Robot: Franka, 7 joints.
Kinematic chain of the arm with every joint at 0, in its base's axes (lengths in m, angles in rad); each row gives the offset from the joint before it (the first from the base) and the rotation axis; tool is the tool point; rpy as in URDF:
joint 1: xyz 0 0 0.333 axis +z
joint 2: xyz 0 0 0 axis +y
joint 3: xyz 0 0 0.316 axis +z
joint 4: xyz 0.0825 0 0 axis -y
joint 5: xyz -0.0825 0 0.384 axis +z
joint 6: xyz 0 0 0 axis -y
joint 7: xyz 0.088 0 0 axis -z
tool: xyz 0 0 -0.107 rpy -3.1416 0 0
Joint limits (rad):
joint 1: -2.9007..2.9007
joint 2: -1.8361..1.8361
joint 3: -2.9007..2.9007
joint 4: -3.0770..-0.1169
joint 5: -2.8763..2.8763
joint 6: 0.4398..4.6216
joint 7: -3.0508..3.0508
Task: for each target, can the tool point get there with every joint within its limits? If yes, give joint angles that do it. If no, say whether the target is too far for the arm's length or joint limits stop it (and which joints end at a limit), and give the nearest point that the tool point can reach.
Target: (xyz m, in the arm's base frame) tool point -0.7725 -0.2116 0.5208
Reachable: yes | joints 0.7758 -1.1401 1.7697 -0.7737 0.8651 2.0433 -2.0301
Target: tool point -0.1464 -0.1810 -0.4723
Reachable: no: joint limits stop it (at a limit: joint 2) | nearest point -0.1520 -0.1879 -0.3591 | short by 0.114 m
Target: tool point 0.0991 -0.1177 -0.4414
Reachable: no: joint limits stop it (at a limit: joint 2) | nearest point 0.1117 -0.1326 -0.3493 | short by 0.094 m
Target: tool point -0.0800 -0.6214 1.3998
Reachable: no: too far | nearest point -0.0555 -0.4309 1.0728 | short by 0.379 m
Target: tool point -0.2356 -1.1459 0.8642
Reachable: no: too far | nearest point -0.1573 -0.7651 0.6877 | short by 0.427 m
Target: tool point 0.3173 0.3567 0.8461
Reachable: yes | joints 1.5010 0.0375 -0.9740 -1.3311 1.8419 0.9978 2.4719
